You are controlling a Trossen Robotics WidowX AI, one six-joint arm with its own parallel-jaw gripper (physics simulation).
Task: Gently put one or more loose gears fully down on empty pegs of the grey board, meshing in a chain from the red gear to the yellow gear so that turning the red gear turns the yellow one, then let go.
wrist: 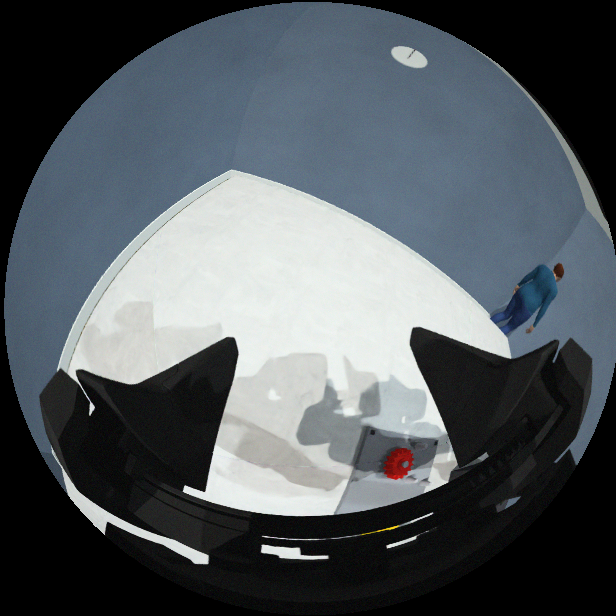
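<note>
In the wrist view my gripper is open and empty, its two black fingers wide apart high above the white table. The grey board lies low in the frame, right of centre, partly cut off by the gripper body. The red gear sits on the board. The yellow gear, the loose gears and the empty pegs are hidden from this view.
The white table top has its far corner at the upper left and its far right edge running diagonally. A person figure in blue stands on the floor beyond the right edge.
</note>
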